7 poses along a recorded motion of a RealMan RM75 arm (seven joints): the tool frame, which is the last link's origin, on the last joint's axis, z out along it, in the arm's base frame.
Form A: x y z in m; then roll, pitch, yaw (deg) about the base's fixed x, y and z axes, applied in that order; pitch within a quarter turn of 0, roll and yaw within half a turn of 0.
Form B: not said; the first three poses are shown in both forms.
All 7 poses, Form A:
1: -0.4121 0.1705 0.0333 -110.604 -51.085 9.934
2: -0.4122 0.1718 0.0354 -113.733 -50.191 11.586
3: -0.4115 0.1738 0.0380 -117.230 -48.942 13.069
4: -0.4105 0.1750 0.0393 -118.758 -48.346 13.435
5: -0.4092 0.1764 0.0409 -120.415 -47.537 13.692
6: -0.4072 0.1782 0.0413 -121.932 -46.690 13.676
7: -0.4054 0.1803 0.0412 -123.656 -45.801 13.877
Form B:
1: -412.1 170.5 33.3 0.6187 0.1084 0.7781 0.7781 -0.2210 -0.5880
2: -412.2 171.8 35.4 0.6272 0.1286 0.7682 0.7697 -0.2530 -0.5861
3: -411.5 173.8 38.0 0.6398 0.1485 0.7540 0.7566 -0.2941 -0.5840
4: -410.5 175.0 39.3 0.6464 0.1544 0.7472 0.7489 -0.3158 -0.5827
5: -409.2 176.4 40.9 0.6559 0.1598 0.7377 0.7379 -0.3413 -0.5822
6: -407.2 178.2 41.3 0.6665 0.1622 0.7277 0.7251 -0.3679 -0.5821
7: -405.4 180.3 41.2 0.6768 0.1672 0.7169 0.7123 -0.3949 -0.5803
